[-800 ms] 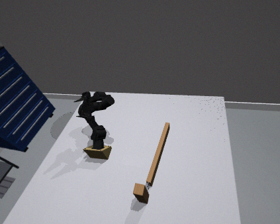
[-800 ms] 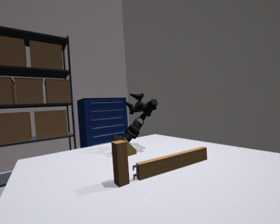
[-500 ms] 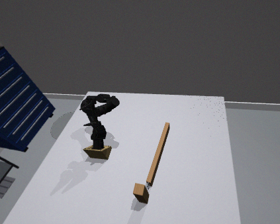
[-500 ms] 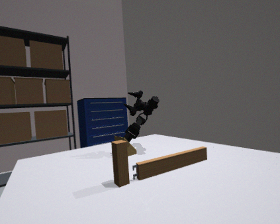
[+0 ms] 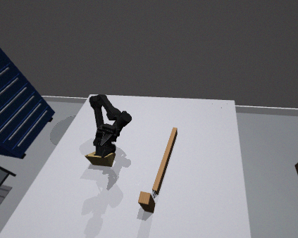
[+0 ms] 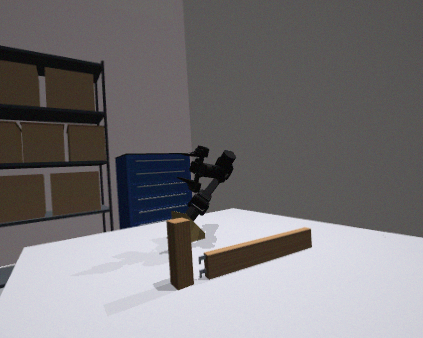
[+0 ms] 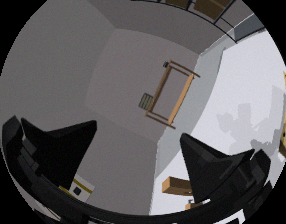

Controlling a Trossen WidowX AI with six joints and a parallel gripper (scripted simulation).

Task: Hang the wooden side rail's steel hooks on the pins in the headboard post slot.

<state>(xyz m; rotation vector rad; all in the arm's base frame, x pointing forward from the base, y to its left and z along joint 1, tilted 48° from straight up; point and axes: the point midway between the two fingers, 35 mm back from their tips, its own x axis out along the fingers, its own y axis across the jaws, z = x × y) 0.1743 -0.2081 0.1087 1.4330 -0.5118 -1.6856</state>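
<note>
Now: gripper tip 22 cm short of the headboard post, 11 cm to the left of it and 26 cm above it.
</note>
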